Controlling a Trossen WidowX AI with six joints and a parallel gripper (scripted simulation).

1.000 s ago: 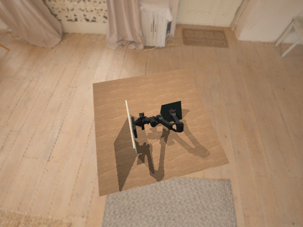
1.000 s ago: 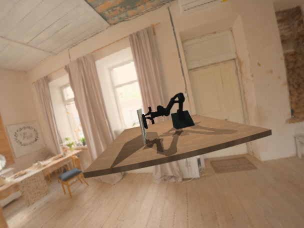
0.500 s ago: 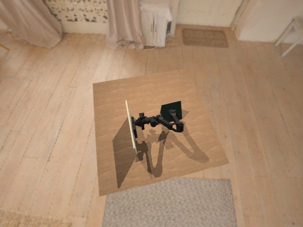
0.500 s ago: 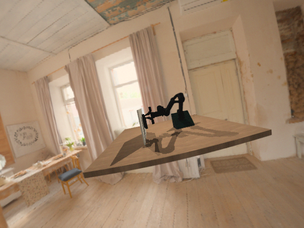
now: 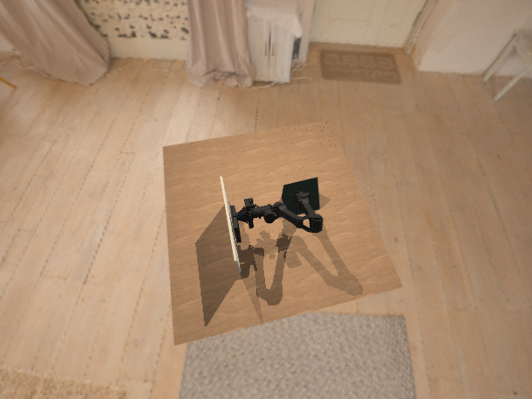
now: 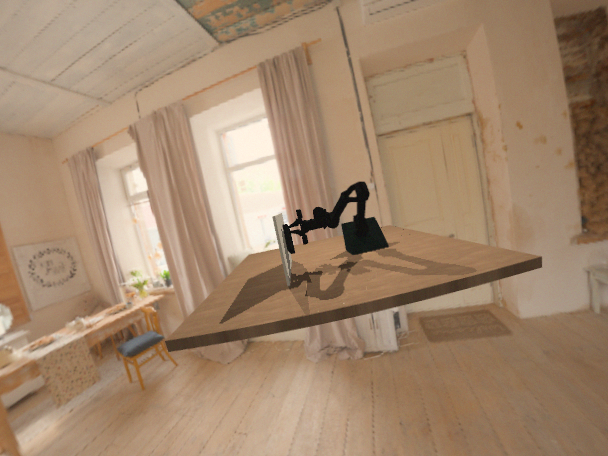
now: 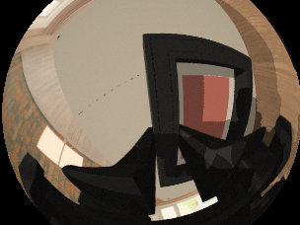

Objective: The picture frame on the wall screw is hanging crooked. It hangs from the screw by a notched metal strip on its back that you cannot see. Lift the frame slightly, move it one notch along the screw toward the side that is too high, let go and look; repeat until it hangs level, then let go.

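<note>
Now: gripper tip 20 mm to the right of the picture frame and 50 mm above it. From my gripper tip the other things lie so: wall panel 20 mm ahead, 20 mm to the left, 60 mm below.
</note>
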